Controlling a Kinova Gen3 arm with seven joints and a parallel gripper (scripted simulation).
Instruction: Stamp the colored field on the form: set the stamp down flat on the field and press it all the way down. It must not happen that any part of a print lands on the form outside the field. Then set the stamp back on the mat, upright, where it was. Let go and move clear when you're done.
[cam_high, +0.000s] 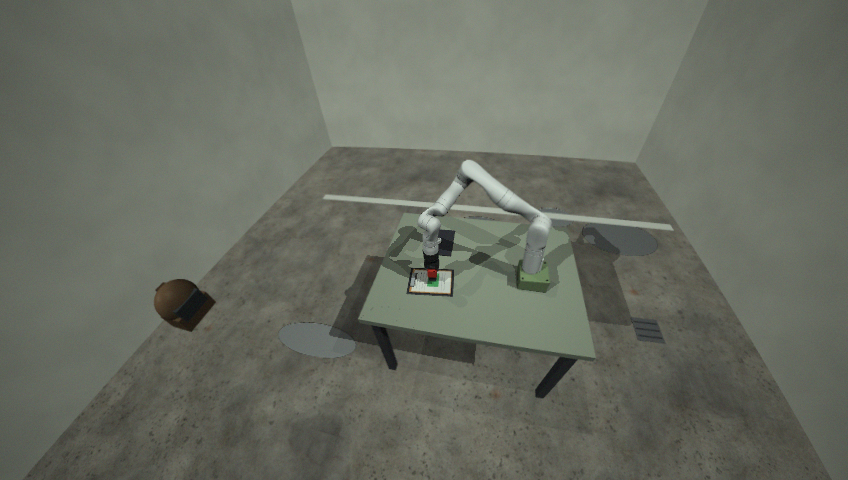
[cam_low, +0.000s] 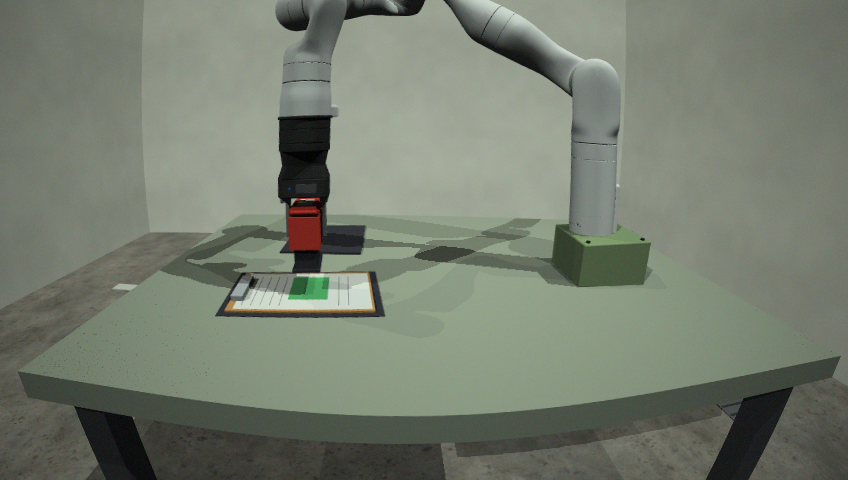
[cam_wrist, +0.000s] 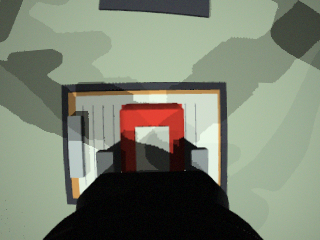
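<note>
Now: the clipboard 10 cm below my hand and 3 cm ahead of it. From my hand the other things lie so: red stamp: 2 cm below; dark mat: 31 cm to the right, 11 cm below, 3 cm behind.
</note>
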